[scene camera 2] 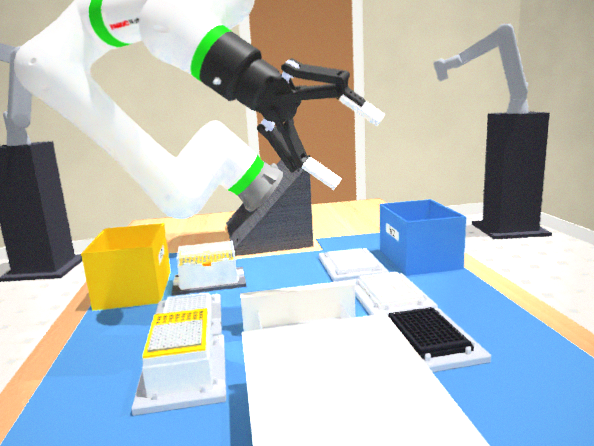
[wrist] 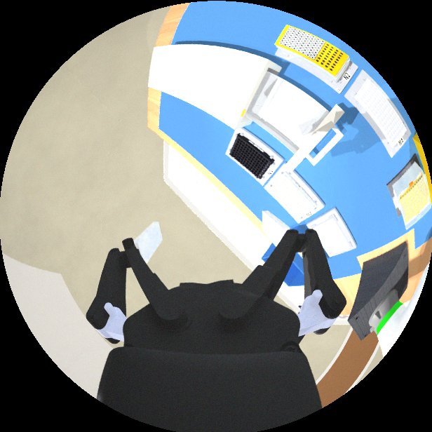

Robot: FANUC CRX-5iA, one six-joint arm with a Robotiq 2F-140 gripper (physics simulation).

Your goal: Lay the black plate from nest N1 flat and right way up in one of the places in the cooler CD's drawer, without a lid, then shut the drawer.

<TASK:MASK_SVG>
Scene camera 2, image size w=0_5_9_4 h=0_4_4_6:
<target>my gripper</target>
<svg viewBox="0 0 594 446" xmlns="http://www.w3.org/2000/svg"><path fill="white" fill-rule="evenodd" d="M253 61L238 83L235 93L237 101L250 110L257 111L263 115L264 119L257 126L257 131L268 140L290 172L294 173L297 169L303 168L334 190L342 178L310 157L310 155L307 156L295 129L293 117L296 114L297 107L302 102L301 100L337 98L338 100L340 98L340 102L375 126L378 126L386 114L348 87L350 73L346 70L302 64L291 58L281 66L283 73L280 74L278 69L263 59ZM291 78L295 77L329 84L295 86Z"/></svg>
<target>cooler CD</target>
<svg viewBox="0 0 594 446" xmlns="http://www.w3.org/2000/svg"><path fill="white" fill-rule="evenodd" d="M240 293L244 328L242 341L253 446L490 446L387 314L356 317L355 284L352 280Z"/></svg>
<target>black plate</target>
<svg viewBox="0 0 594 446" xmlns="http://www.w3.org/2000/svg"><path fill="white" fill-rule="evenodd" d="M388 314L390 320L422 360L425 359L425 354L429 353L431 358L465 353L466 347L470 347L471 351L474 351L471 341L433 307Z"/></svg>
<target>white plate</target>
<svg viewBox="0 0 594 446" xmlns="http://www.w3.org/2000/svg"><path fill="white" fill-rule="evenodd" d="M358 279L360 286L369 297L378 303L379 309L385 309L385 304L388 304L389 308L418 304L418 299L425 303L422 294L397 272L360 276Z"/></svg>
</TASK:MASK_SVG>
